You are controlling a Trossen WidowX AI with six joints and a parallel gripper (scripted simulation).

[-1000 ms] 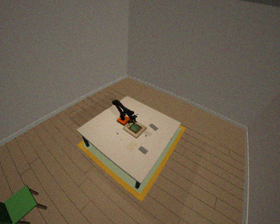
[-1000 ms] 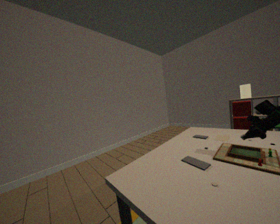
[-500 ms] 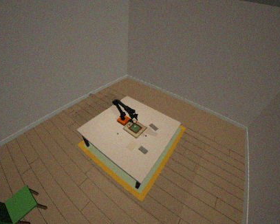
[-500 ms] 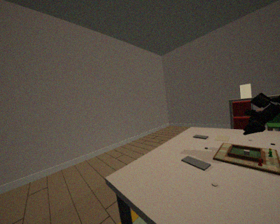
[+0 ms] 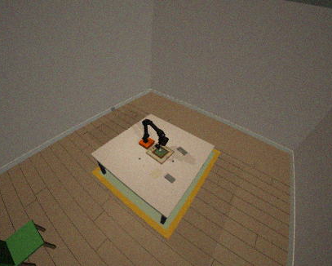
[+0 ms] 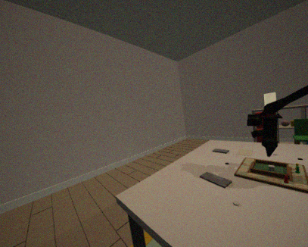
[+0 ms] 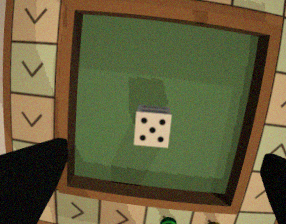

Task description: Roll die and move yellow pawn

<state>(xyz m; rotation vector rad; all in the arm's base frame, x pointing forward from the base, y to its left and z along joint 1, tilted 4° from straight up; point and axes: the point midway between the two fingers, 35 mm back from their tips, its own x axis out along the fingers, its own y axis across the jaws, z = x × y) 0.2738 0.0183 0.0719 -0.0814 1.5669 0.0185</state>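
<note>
The yellow pawn lies 11 cm behind my gripper tip, 7 cm to the right of it and 8 cm below it. The rest, counted from my gripper tip: green felt tray (10 cm below); then white die (1 cm behind, 1 cm to the left, 8 cm below); then green pawn (11 cm behind, 2 cm to the right, 8 cm below).
</note>
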